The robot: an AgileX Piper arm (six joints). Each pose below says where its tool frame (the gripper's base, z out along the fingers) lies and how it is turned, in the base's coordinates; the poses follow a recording.
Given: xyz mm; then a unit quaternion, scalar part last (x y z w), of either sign.
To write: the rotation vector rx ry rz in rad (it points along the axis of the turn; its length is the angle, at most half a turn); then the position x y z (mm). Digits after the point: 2 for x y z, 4 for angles.
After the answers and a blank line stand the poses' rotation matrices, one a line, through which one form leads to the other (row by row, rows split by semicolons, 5 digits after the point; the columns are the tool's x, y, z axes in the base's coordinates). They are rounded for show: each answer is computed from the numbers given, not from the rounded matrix.
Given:
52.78 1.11 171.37 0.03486 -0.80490 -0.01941 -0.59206
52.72 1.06 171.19 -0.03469 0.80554 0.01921 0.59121
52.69 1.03 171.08 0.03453 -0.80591 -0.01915 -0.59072
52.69 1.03 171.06 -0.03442 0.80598 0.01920 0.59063
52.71 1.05 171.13 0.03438 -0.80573 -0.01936 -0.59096
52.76 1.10 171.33 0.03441 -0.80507 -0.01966 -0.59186
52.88 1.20 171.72 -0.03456 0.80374 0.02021 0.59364
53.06 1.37 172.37 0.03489 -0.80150 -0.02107 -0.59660
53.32 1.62 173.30 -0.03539 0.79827 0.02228 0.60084
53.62 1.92 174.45 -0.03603 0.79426 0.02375 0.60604
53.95 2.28 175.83 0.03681 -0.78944 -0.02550 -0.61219
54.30 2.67 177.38 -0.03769 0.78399 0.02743 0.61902
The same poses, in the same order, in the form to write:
-0.0811 1.8721 0.0451 52.78 1.11 171.37
-0.0807 1.8742 0.0447 52.72 1.06 171.19
-0.0804 1.8754 0.0446 52.69 1.03 171.08
-0.0801 1.8757 0.0447 52.69 1.03 171.06
-0.0800 1.8748 0.0450 52.71 1.05 171.13
-0.0800 1.8726 0.0457 52.76 1.10 171.33
-0.0803 1.8681 0.0470 52.88 1.20 171.72
-0.0810 1.8607 0.0489 53.06 1.37 172.37
-0.0820 1.8499 0.0516 53.32 1.62 173.30
-0.0833 1.8367 0.0549 53.62 1.92 174.45
-0.0849 1.8210 0.0588 53.95 2.28 175.83
-0.0867 1.8034 0.0631 54.30 2.67 177.38

-0.29649 -0.07910 0.95175; -0.03313 0.99682 0.07253; -0.95446 -0.01003 -0.29817
-0.29853 -0.07860 0.95116; -0.03317 0.99686 0.07197; -0.95382 -0.01007 -0.30020
-0.29972 -0.07828 0.95081; -0.03303 0.99688 0.07166; -0.95346 -0.00993 -0.30137
-0.29994 -0.07816 0.95075; -0.03280 0.99689 0.07161; -0.95339 -0.00971 -0.30158
-0.29916 -0.07828 0.95099; -0.03252 0.99689 0.07183; -0.95365 -0.00944 -0.30078
-0.29704 -0.07868 0.95162; -0.03213 0.99686 0.07239; -0.95432 -0.00908 -0.29864
-0.29280 -0.07955 0.95286; -0.03156 0.99679 0.07352; -0.95565 -0.00855 -0.29437
-0.28570 -0.08107 0.95488; -0.03079 0.99668 0.07541; -0.95782 -0.00786 -0.28725
-0.27547 -0.08328 0.95770; -0.02973 0.99650 0.07810; -0.96085 -0.00696 -0.27698
-0.26283 -0.08602 0.96100; -0.02845 0.99628 0.08140; -0.96442 -0.00594 -0.26430
-0.24773 -0.08934 0.96470; -0.02690 0.99599 0.08533; -0.96845 -0.00481 -0.24914
-0.23079 -0.09306 0.96854; -0.02514 0.99565 0.08967; -0.97268 -0.00365 -0.23212

